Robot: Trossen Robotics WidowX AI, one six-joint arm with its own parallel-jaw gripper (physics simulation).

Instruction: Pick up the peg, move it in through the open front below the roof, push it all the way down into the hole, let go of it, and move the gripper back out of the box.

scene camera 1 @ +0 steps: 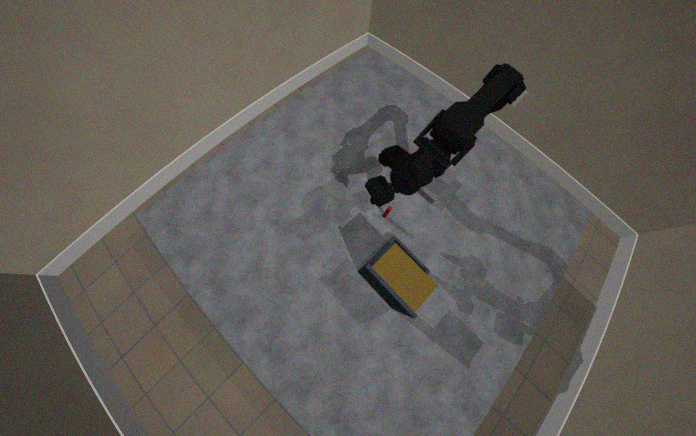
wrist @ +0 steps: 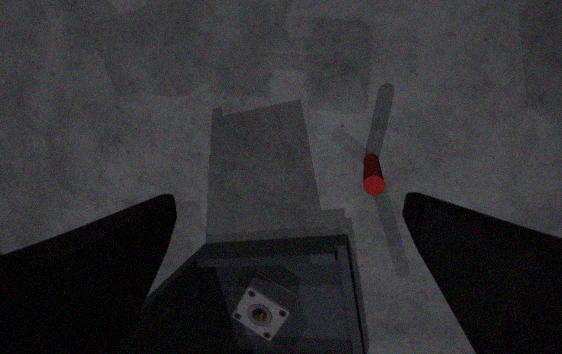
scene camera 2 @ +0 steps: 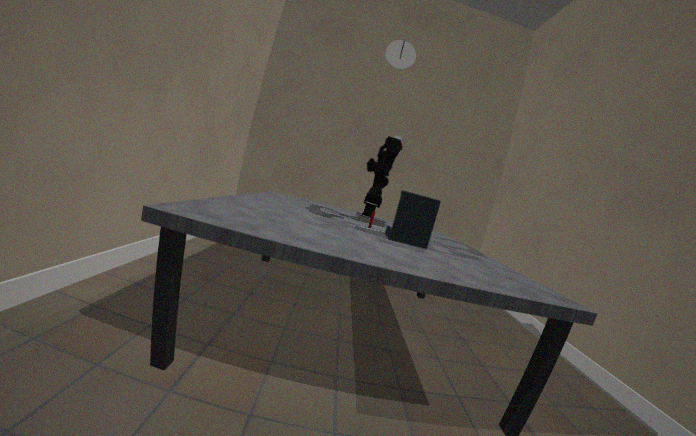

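Pixels of known places: gripper, fingertip midpoint: (wrist: pixel 291 204) (scene camera 2: pixel 374 190); arm's base at its link origin: (scene camera 2: pixel 367 215).
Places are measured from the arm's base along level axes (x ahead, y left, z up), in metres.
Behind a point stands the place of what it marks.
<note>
The red peg (scene camera 1: pixel 386 211) @[z 0.024, x 0.218, y 0.029 m] (scene camera 2: pixel 371 219) @[z 0.007, x 0.218, y 0.028 m] (wrist: pixel 374 185) @[z 0.047, x 0.211, y 0.030 m] stands upright on the table, outside the box and near its open front. The box (scene camera 2: pixel 415 219) @[z 0.072, x 0.400, y 0.200 m] (wrist: pixel 275 241) @[z -0.028, x 0.314, y 0.112 m] has dark walls and a yellow roof (scene camera 1: pixel 404 277) @[z 0.169, x 0.351, y 0.195 m]. In the wrist view, a pale square block (wrist: pixel 247 320) @[z 0.005, x 0.347, y 0.192 m] with a round hole (wrist: pixel 260 314) @[z -0.005, x 0.335, y 0.191 m] sits inside the box, turned at an angle; the hole holds no peg. My gripper (scene camera 1: pixel 383 174) (wrist: pixel 291 204) @[z 0.141, x 0.243, y 0.008 m] is open and empty, above the table. In the wrist view the peg shows between the fingers, nearer the right one, and below them.
The grey table (scene camera 1: pixel 246 246) @[z -0.033, x 0.650, y -0.170 m] (scene camera 2: pixel 256 225) @[z -0.033, x 0.785, y -0.266 m] carries the arm (scene camera 1: pixel 457 123) @[z 0.409, x 0.183, y 0.036 m] (scene camera 2: pixel 387 159) @[z 0.295, x 0.228, y 0.029 m] and the box. Shadows of the arm, box and peg lie across its top. The box's walls and roof stand taller than the peg. A clock (scene camera 2: pixel 400 54) hangs on the wall.
</note>
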